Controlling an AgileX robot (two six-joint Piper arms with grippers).
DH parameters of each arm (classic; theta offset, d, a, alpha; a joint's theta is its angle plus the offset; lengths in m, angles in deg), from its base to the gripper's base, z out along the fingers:
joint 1: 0 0.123 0 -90
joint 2: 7.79 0 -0.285 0
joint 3: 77.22 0 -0.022 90
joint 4: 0 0.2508 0 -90
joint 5: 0 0 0.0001 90
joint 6: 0 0.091 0 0
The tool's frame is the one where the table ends.
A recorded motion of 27 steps. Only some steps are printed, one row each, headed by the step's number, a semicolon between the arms.
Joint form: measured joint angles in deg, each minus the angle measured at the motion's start. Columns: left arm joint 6, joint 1, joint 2, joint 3, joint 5, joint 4; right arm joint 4, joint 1, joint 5, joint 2, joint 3, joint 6.
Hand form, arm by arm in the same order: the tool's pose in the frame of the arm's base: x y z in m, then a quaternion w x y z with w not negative. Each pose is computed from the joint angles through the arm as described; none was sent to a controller.
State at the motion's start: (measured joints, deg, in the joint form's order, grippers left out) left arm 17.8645 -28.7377 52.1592 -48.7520 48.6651 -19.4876; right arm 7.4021 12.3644 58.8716 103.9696 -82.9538 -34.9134
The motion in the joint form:
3: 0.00 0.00 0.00 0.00 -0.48 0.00; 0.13 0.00 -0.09 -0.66 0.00 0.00
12: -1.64 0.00 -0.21 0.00 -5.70 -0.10; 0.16 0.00 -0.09 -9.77 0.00 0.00
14: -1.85 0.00 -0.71 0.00 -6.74 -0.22; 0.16 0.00 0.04 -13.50 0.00 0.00
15: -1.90 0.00 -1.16 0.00 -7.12 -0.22; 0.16 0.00 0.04 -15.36 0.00 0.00
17: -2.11 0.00 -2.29 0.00 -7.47 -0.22; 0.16 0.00 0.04 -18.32 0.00 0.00
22: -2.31 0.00 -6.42 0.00 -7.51 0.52; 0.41 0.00 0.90 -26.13 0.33 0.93
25: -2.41 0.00 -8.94 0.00 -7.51 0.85; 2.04 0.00 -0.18 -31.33 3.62 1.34
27: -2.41 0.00 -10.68 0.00 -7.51 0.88; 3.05 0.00 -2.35 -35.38 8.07 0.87
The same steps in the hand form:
3: 0.1379 -0.1015 0.3363 0.34770 0.30877 0.86407 -0.19273; 0.3643 0.0903 0.2567 0.14674 -0.37249 0.91579 0.03226
12: 0.1432 -0.1022 0.3426 0.38776 0.28266 0.85414 -0.20047; 0.3390 0.0848 0.3145 0.22370 -0.37124 0.90099 0.01908
14: 0.1426 -0.1016 0.3454 0.39920 0.27786 0.84981 -0.20314; 0.3259 0.0820 0.3367 0.25374 -0.37027 0.89349 0.01378
15: 0.1414 -0.1008 0.3472 0.40551 0.27642 0.84706 -0.20407; 0.3190 0.0804 0.3475 0.26916 -0.36955 0.88930 0.01102
17: 0.1379 -0.0987 0.3509 0.41645 0.27375 0.84200 -0.20655; 0.3072 0.0779 0.3641 0.29355 -0.36822 0.88216 0.00661
22: 0.1235 -0.0900 0.3623 0.44866 0.27375 0.82511 -0.20729; 0.2712 0.0704 0.4024 0.34776 -0.35781 0.86662 0.00185
25: 0.1143 -0.0846 0.3686 0.46771 0.27324 0.81433 -0.20845; 0.2469 0.0672 0.4108 0.37389 -0.34894 0.85924 0.01251
27: 0.1078 -0.0809 0.3727 0.48054 0.27266 0.80649 -0.21049; 0.2298 0.0645 0.4072 0.38923 -0.34670 0.85325 0.01648

